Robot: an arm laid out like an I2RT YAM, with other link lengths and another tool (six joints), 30 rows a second.
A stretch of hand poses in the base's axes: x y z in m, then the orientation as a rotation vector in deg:
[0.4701 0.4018 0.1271 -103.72 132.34 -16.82]
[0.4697 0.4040 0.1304 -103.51 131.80 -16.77]
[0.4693 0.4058 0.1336 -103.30 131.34 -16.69]
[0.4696 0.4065 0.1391 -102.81 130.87 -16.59]
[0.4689 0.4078 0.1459 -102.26 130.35 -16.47]
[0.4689 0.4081 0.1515 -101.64 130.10 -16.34]
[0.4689 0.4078 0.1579 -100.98 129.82 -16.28]
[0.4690 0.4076 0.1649 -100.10 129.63 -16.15]
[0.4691 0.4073 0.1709 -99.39 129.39 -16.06]
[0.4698 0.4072 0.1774 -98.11 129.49 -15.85]
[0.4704 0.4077 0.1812 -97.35 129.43 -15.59]
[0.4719 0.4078 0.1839 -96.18 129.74 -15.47]
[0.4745 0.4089 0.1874 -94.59 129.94 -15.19]
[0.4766 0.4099 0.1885 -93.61 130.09 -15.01]
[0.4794 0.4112 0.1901 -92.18 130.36 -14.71]
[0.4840 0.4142 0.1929 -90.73 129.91 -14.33]
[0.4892 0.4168 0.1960 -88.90 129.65 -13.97]
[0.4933 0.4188 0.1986 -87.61 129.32 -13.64]
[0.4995 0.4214 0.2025 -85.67 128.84 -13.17]
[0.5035 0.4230 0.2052 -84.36 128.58 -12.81]
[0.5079 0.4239 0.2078 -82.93 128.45 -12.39]
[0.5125 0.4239 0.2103 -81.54 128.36 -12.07]
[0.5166 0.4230 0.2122 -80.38 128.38 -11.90]
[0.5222 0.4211 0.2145 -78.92 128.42 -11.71]
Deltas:
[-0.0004 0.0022 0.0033 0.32 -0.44 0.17]
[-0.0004 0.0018 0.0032 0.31 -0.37 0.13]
[0.0003 0.0007 0.0055 0.44 -0.52 0.01]
[-0.0007 0.0013 0.0068 0.50 -0.57 0.00]
[0.0000 0.0003 0.0056 0.44 -0.43 -0.16]
[0.0000 -0.0003 0.0064 0.42 -0.49 -0.17]
[0.0001 -0.0002 0.0070 0.52 -0.52 -0.32]
[0.0001 -0.0003 0.0060 0.45 -0.48 -0.22]
[0.0007 -0.0001 0.0065 0.64 -0.50 -0.65]
[0.0006 0.0005 0.0038 0.50 -0.33 -0.32]
[0.0015 0.0001 0.0027 0.46 -0.32 -0.72]
[0.0026 0.0011 0.0035 0.76 -0.54 -0.86]
[0.0021 0.0010 0.0011 0.46 -0.31 -0.55]
[0.0028 0.0013 0.0016 0.68 -0.39 -0.82]
[0.0046 0.0030 0.0028 0.98 -0.87 -0.50]
[0.0052 0.0026 0.0031 1.06 -0.92 -0.80]
[0.0041 0.0020 0.0026 0.85 -0.72 -0.49]
[0.0062 0.0026 0.0039 1.25 -1.07 -0.76]
[0.0040 0.0016 0.0027 0.85 -0.66 -0.54]
[0.0044 0.0009 0.0026 0.89 -0.59 -0.66]
[0.0046 0.0000 0.0025 0.80 -0.56 -0.68]
[0.0041 -0.0009 0.0019 0.58 -0.42 -0.63]
[0.0056 -0.0019 0.0023 0.70 -0.52 -0.81]

